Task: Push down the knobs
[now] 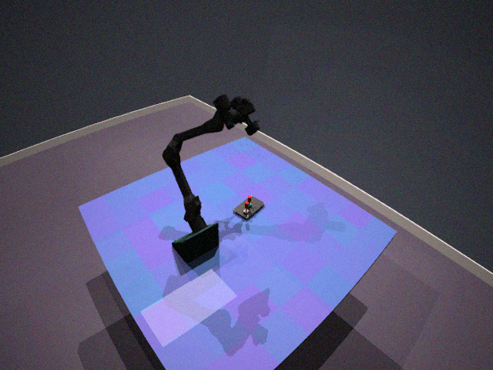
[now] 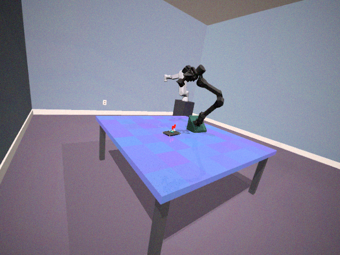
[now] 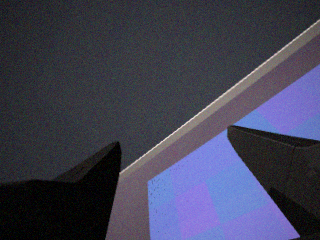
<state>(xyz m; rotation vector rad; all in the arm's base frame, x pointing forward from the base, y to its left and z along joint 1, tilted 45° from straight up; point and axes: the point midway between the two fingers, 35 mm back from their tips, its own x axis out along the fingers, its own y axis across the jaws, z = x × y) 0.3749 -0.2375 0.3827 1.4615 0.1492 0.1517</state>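
Right now my gripper tip is 43 cm above the red knob, 10 cm to the left of it and 10 cm past it.
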